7 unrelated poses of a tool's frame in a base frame.
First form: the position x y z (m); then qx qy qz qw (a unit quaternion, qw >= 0).
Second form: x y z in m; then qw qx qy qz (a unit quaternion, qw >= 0). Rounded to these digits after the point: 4 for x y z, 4 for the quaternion.
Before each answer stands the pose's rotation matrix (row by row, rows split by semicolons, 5 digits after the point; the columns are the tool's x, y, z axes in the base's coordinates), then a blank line. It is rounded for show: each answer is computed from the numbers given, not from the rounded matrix.
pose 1, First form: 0.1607 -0.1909 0.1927 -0.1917 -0.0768 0.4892 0.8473
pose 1, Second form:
0.50951 -0.79965 -0.31774; 0.85855 0.44780 0.24974; -0.05742 -0.40004 0.91470

0.1607 -0.1909 0.1927 0.8473 -0.1917 -0.0768 0.4892
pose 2, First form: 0.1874 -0.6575 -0.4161 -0.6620 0.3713 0.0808 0.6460
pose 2, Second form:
0.71120 -0.59602 0.37276; -0.38723 0.11041 0.91535; -0.58673 -0.79534 -0.15227

0.1874 -0.6575 -0.4161 0.6460 -0.6620 0.3713 0.0808
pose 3, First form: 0.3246 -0.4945 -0.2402 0.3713 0.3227 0.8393 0.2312
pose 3, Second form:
-0.61732 -0.14847 0.77258; 0.62781 -0.68478 0.37004; 0.47411 0.71346 0.51594

0.3246 -0.4945 -0.2402 0.2312 0.3713 0.3227 0.8393
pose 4, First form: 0.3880 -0.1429 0.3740 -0.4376 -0.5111 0.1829 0.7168
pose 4, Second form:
0.41063 0.18511 -0.89281; 0.70954 0.55009 0.44040; 0.57266 -0.81433 0.09454

0.3880 -0.1429 0.3740 0.7168 -0.4376 -0.5111 0.1829
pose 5, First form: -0.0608 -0.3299 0.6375 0.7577 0.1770 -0.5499 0.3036
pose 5, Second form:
0.33256 0.60212 -0.72584; -0.06567 -0.75300 -0.65474; -0.94079 0.26541 -0.21088

-0.0608 -0.3299 0.6375 0.3036 0.7577 0.1770 -0.5499
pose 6, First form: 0.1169 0.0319 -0.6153 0.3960 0.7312 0.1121 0.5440
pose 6, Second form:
-0.09447 0.45716 0.88435; 0.70109 0.66123 -0.26692; -0.70678 0.59480 -0.38298

0.1169 0.0319 -0.6153 0.5440 0.3960 0.7312 0.1121
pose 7, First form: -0.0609 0.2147 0.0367 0.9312 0.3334 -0.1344 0.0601
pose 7, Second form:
0.74155 0.63710 -0.21024; 0.60479 -0.77046 -0.20156; -0.29039 0.02231 -0.95665

-0.0609 0.2147 0.0367 0.0601 0.9312 0.3334 -0.1344
